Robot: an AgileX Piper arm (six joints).
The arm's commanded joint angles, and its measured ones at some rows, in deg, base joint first. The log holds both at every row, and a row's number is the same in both.
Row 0, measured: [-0.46 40.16 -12.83 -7.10 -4.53 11.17]
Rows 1 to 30, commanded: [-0.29 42.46 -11.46 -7.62 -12.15 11.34]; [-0.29 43.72 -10.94 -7.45 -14.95 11.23]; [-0.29 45.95 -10.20 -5.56 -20.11 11.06]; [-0.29 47.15 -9.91 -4.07 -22.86 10.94]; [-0.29 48.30 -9.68 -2.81 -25.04 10.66]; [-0.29 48.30 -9.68 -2.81 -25.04 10.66]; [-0.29 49.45 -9.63 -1.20 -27.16 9.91]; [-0.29 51.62 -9.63 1.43 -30.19 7.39]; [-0.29 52.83 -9.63 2.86 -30.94 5.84]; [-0.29 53.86 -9.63 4.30 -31.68 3.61]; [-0.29 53.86 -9.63 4.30 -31.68 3.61]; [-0.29 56.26 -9.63 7.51 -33.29 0.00]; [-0.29 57.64 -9.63 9.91 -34.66 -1.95]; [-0.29 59.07 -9.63 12.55 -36.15 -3.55]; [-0.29 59.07 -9.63 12.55 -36.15 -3.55]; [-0.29 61.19 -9.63 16.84 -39.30 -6.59]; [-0.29 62.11 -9.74 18.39 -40.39 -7.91]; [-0.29 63.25 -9.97 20.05 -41.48 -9.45]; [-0.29 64.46 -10.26 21.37 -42.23 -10.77]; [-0.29 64.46 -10.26 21.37 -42.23 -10.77]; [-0.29 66.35 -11.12 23.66 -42.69 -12.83]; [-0.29 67.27 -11.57 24.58 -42.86 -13.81]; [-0.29 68.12 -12.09 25.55 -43.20 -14.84]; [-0.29 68.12 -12.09 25.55 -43.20 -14.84]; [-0.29 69.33 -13.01 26.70 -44.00 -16.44]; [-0.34 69.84 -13.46 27.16 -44.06 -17.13]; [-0.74 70.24 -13.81 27.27 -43.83 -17.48]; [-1.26 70.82 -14.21 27.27 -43.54 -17.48]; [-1.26 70.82 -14.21 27.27 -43.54 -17.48]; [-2.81 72.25 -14.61 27.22 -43.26 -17.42]
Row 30, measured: [-1.20 70.82 -13.69 26.81 -42.69 -16.50]
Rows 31 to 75, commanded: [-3.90 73.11 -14.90 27.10 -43.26 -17.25]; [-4.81 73.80 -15.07 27.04 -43.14 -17.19]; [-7.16 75.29 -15.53 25.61 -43.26 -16.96]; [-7.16 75.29 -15.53 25.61 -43.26 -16.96]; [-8.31 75.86 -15.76 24.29 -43.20 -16.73]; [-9.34 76.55 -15.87 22.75 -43.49 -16.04]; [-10.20 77.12 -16.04 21.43 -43.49 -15.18]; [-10.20 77.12 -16.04 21.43 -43.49 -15.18]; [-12.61 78.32 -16.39 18.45 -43.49 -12.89]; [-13.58 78.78 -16.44 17.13 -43.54 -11.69]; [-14.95 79.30 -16.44 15.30 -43.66 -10.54]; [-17.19 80.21 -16.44 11.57 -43.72 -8.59]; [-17.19 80.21 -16.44 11.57 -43.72 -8.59]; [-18.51 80.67 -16.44 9.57 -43.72 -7.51]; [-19.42 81.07 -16.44 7.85 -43.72 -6.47]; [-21.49 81.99 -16.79 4.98 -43.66 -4.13]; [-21.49 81.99 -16.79 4.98 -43.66 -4.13]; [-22.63 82.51 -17.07 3.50 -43.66 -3.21]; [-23.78 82.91 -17.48 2.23 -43.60 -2.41]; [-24.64 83.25 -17.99 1.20 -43.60 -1.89]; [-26.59 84.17 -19.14 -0.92 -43.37 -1.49]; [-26.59 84.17 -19.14 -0.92 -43.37 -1.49]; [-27.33 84.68 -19.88 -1.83 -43.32 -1.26]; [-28.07 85.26 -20.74 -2.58 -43.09 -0.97]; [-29.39 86.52 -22.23 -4.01 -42.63 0.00]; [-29.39 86.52 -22.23 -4.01 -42.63 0.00]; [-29.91 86.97 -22.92 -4.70 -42.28 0.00]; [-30.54 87.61 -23.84 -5.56 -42.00 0.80]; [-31.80 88.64 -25.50 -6.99 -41.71 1.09]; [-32.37 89.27 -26.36 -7.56 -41.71 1.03]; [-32.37 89.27 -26.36 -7.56 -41.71 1.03]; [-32.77 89.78 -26.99 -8.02 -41.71 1.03]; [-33.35 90.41 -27.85 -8.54 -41.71 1.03]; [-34.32 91.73 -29.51 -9.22 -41.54 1.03]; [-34.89 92.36 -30.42 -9.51 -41.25 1.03]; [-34.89 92.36 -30.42 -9.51 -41.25 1.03]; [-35.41 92.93 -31.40 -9.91 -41.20 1.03]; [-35.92 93.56 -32.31 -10.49 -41.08 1.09]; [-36.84 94.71 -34.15 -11.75 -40.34 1.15]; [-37.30 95.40 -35.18 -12.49 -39.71 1.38]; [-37.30 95.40 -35.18 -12.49 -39.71 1.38]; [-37.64 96.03 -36.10 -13.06 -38.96 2.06]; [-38.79 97.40 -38.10 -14.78 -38.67 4.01]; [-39.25 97.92 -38.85 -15.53 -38.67 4.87]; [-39.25 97.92 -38.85 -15.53 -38.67 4.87]
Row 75, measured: [-37.87 96.72 -36.50 -13.18 -39.19 2.46]
